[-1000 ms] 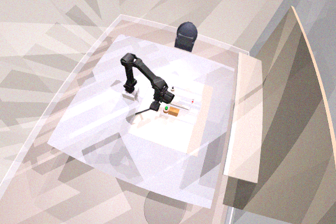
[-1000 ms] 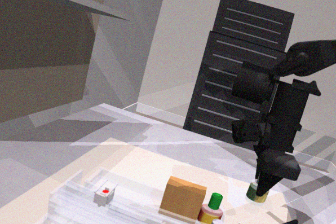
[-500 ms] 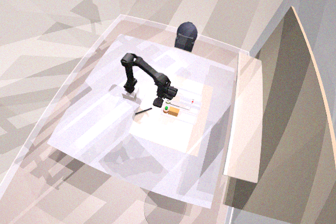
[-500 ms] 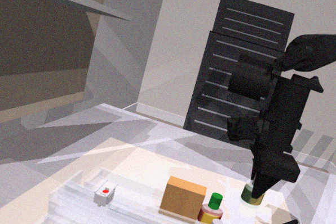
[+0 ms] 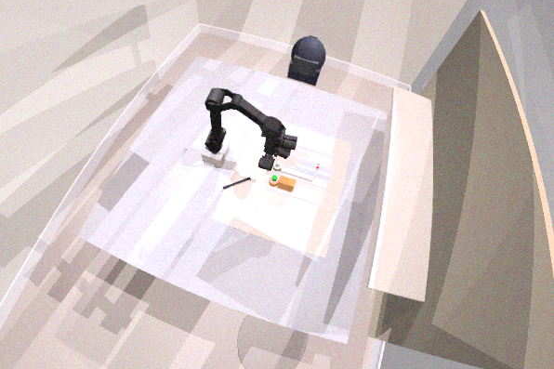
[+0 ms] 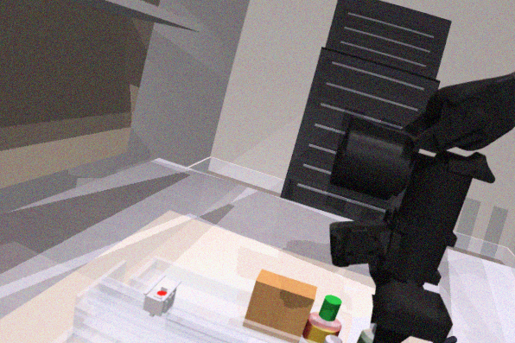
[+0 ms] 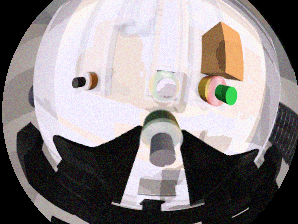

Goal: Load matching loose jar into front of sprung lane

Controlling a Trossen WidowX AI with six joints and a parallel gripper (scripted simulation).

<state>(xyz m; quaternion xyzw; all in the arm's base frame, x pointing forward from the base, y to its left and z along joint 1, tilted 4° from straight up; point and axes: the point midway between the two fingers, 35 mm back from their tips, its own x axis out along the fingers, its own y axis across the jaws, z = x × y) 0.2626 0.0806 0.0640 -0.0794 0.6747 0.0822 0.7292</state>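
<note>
The brown box is 120 mm ahead of my gripper tip, 50 mm to the right of it and 40 mm below it. Also, from my gripper tip: thin dark rod 80 mm behind, 160 mm to the right, 70 mm below; sprung lane 180 mm ahead, 70 mm to the left, 60 mm below.
</note>
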